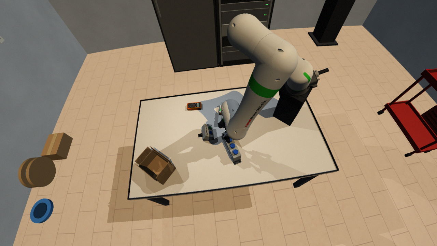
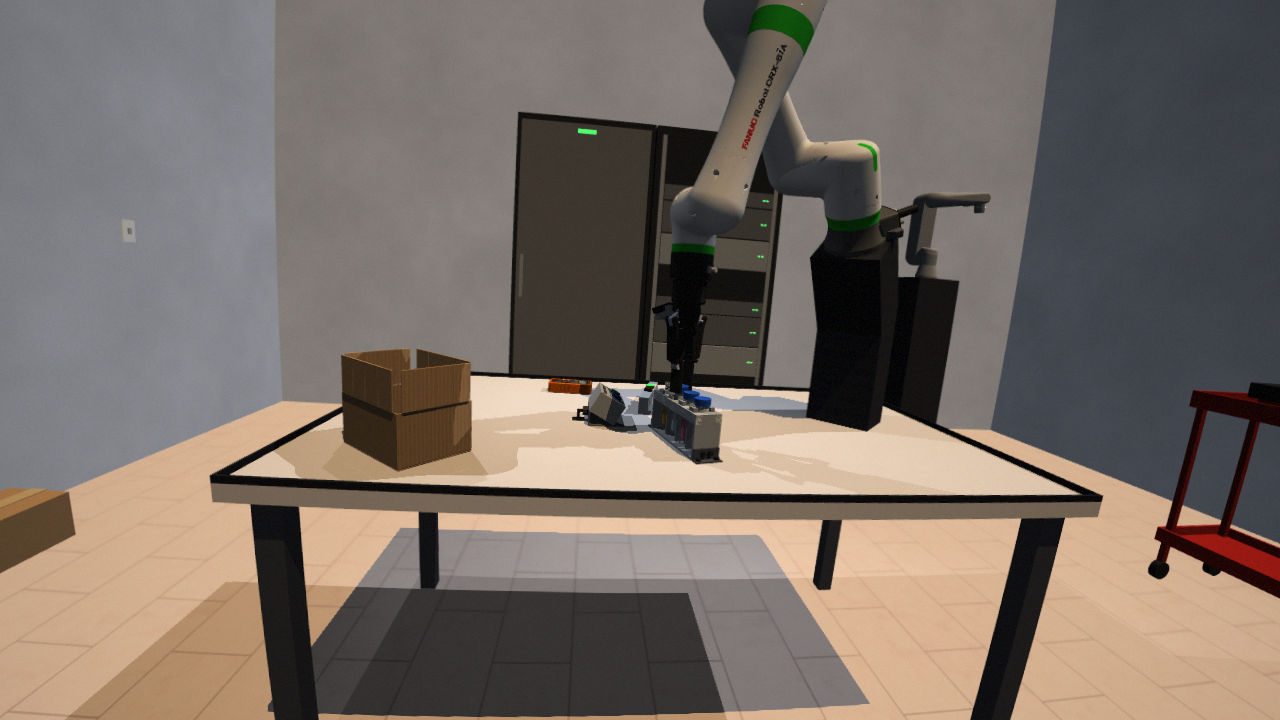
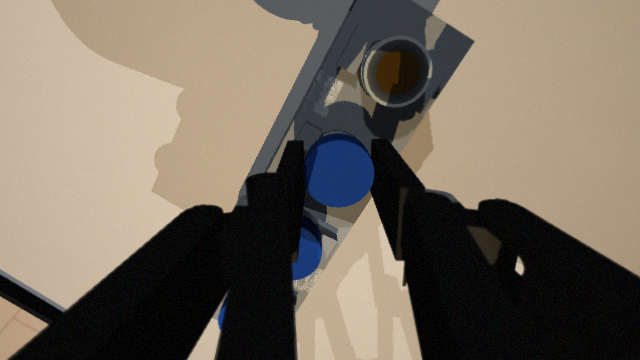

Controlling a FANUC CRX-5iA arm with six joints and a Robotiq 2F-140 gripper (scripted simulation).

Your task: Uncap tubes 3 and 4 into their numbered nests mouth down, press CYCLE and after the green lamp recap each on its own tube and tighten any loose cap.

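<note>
Now: the blue cap 30 mm below my hand. From my hand the other things lie so: blue cycle key (140 mm ahead, 110 mm to the right, 80 mm below); key housing (160 mm ahead, 130 mm to the right, 90 mm below); green ready key (150 mm to the right, 140 mm ahead, 80 mm below).
</note>
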